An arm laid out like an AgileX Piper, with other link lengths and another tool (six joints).
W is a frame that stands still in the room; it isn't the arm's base.
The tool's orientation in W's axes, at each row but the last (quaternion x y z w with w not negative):
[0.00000 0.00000 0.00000 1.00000]
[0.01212 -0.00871 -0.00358 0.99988]
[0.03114 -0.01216 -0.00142 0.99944]
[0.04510 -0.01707 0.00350 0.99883]
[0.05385 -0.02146 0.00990 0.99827]
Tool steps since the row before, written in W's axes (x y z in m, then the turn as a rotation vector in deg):
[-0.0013 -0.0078 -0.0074 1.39 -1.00 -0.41]
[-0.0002 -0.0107 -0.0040 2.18 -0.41 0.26]
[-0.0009 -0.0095 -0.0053 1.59 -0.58 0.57]
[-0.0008 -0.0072 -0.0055 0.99 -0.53 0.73]
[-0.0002 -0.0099 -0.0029 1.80 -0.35 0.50]
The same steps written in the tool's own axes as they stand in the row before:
[-0.0013 -0.0078 -0.0074 1.39 -1.00 -0.41]
[-0.0002 -0.0108 -0.0037 2.19 -0.39 0.23]
[-0.0010 -0.0098 -0.0047 1.61 -0.54 0.57]
[-0.0010 -0.0077 -0.0048 1.01 -0.47 0.74]
[-0.0005 -0.0101 -0.0018 1.81 -0.33 0.46]

